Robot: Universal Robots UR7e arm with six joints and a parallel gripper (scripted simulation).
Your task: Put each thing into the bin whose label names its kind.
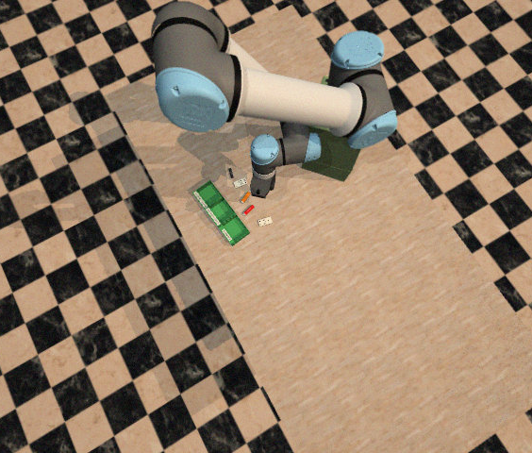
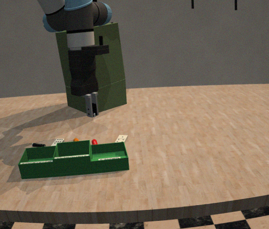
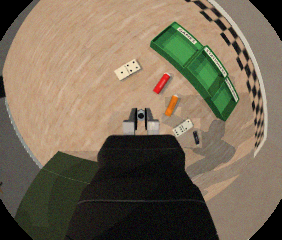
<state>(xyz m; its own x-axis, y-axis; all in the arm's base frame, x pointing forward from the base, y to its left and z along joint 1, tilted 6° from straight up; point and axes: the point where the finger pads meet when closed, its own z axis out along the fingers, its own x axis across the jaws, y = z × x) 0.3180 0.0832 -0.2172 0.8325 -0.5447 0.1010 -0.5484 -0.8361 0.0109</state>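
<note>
The black cylinder is 15 cm to the right of my hand, 8 cm below it and 8 cm ahead of it. Round my hand: white nut: 2 cm below; then red cylinder: 8 cm below, 7 cm ahead, 2 cm to the left; then orange cylinder: 8 cm below, 6 cm ahead, 3 cm to the right.
</note>
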